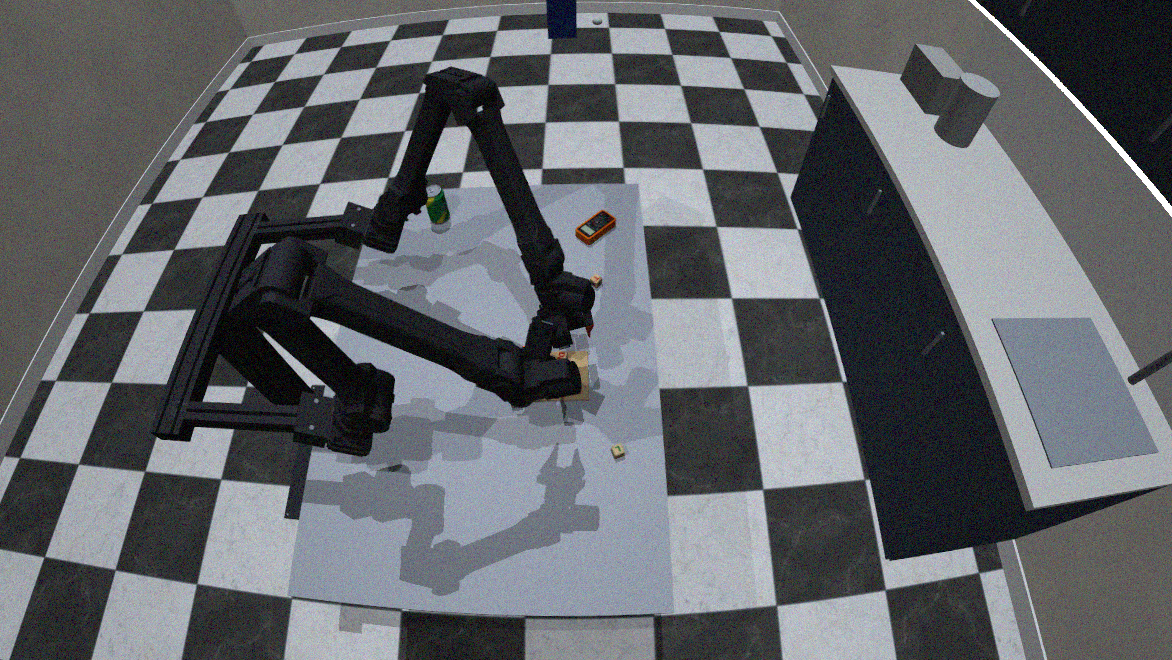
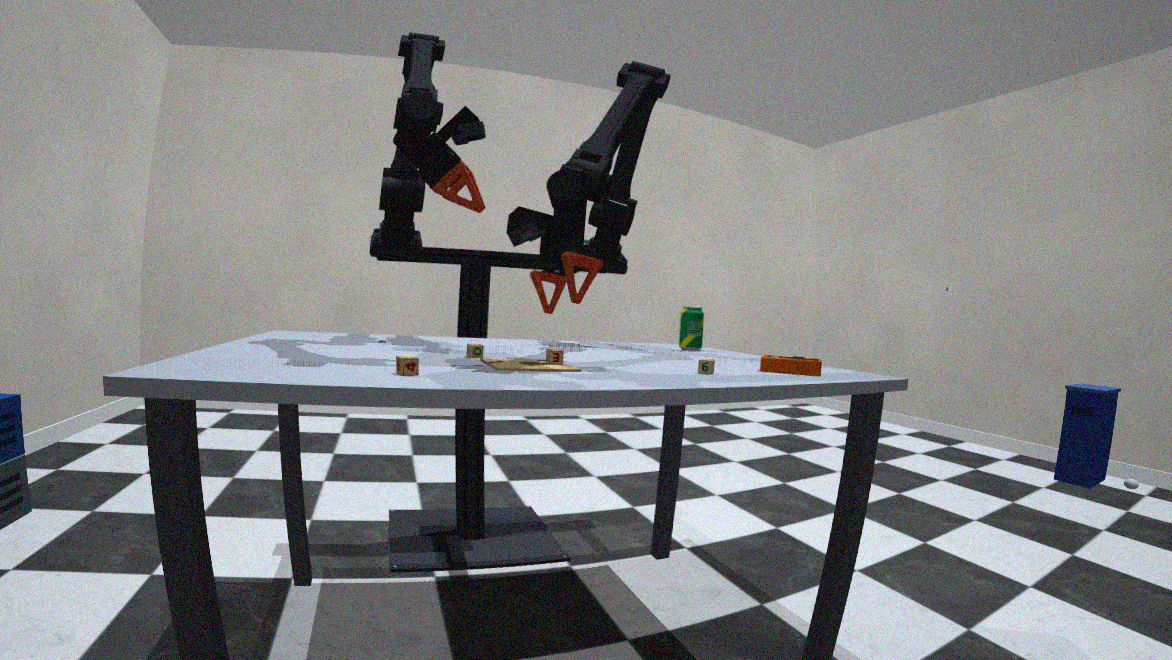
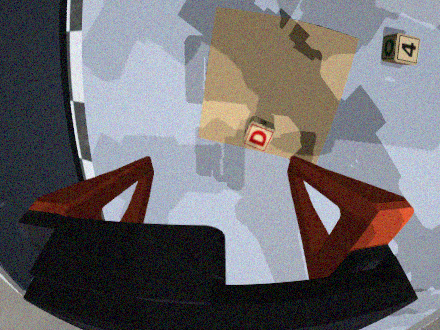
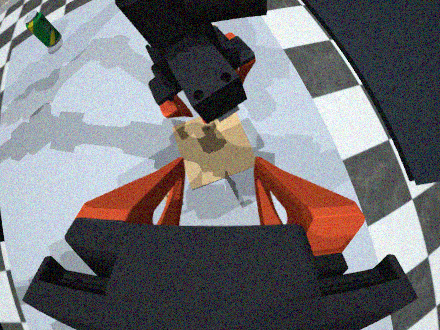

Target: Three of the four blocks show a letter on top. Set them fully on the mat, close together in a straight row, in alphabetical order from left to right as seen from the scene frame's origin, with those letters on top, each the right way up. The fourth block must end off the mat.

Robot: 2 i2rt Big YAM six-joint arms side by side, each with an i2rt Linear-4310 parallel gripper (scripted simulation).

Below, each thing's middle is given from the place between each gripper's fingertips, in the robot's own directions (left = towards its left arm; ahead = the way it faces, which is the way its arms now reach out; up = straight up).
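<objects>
The tan mat [image 2: 499, 364] is 26 cm below my right hand [image 2: 480, 208], 10 cm to the left of it and 2 cm ahead of it. From my left hand [image 2: 561, 308], the mat's 11 cm below, 4 cm to the right and 3 cm behind. So going by its middle, the tan mat is nearer to my left hand than to my right hand.
</objects>
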